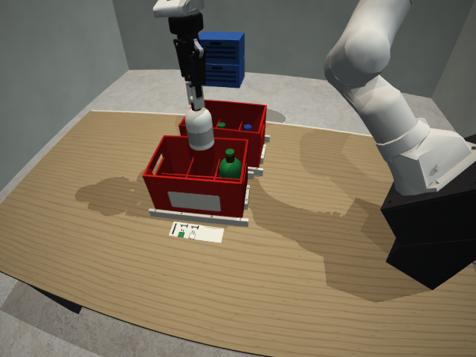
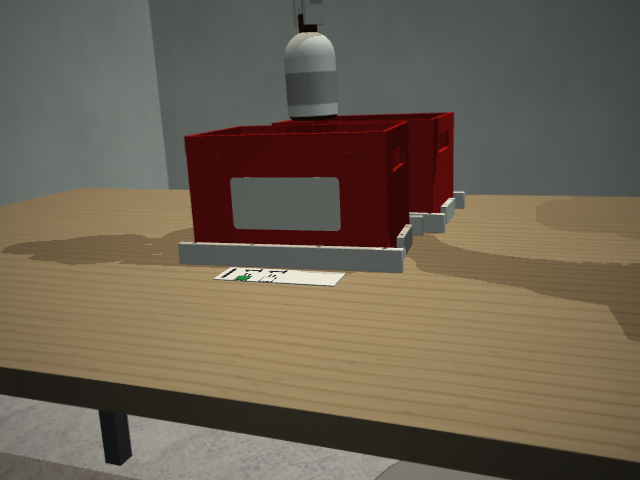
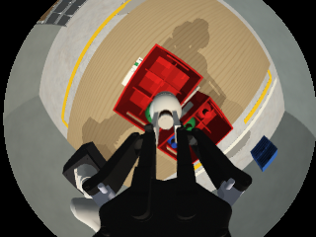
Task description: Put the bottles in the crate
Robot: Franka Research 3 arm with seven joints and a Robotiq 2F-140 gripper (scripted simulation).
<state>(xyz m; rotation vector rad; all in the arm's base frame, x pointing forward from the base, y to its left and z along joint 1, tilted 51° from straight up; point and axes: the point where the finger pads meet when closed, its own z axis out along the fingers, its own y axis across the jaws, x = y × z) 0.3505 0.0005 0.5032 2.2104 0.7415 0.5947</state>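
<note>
Right now the white-label bottle is 80 mm below my hand. The rest, counted from my hand: blue-capped bottle (260 mm below, 160 mm behind, 90 mm to the right); then pick list (350 mm below, 180 mm to the left, 50 mm ahead); then red-capped bottle (260 mm below, 160 mm to the right, 10 mm ahead).
</note>
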